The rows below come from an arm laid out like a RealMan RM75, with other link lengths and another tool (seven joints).
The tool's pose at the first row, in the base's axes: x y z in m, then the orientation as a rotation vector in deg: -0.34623, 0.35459, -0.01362, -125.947, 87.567, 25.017
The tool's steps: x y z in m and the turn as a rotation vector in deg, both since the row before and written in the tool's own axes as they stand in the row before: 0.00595, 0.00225, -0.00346, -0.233, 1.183, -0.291; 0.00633, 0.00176, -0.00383, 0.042, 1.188, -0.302; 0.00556, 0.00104, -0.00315, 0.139, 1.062, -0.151; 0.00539, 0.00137, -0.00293, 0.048, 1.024, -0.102; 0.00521, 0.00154, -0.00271, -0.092, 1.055, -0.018; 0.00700, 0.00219, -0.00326, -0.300, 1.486, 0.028; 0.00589, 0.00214, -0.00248, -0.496, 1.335, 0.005; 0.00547, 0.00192, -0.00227, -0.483, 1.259, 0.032; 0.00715, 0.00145, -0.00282, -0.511, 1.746, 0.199; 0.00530, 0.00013, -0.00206, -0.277, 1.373, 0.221
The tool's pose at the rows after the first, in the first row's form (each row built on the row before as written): -0.34624, 0.34735, -0.01389, -126.956, 87.864, 23.895; -0.34563, 0.33977, -0.01378, -127.760, 88.111, 22.519; -0.34462, 0.33338, -0.01366, -128.313, 88.452, 21.230; -0.34399, 0.32713, -0.01360, -128.874, 88.840, 20.066; -0.34359, 0.32107, -0.01359, -129.492, 89.361, 19.004; -0.34318, 0.31306, -0.01379, -130.445, 90.183, 17.654; -0.34313, 0.30633, -0.01407, -131.479, 90.937, 16.615; -0.34302, 0.30011, -0.01420, -132.441, 91.681, 15.643; -0.34189, 0.29237, -0.01415, -133.533, 92.859, 14.174; -0.34020, 0.28695, -0.01383, -134.240, 93.830, 12.908
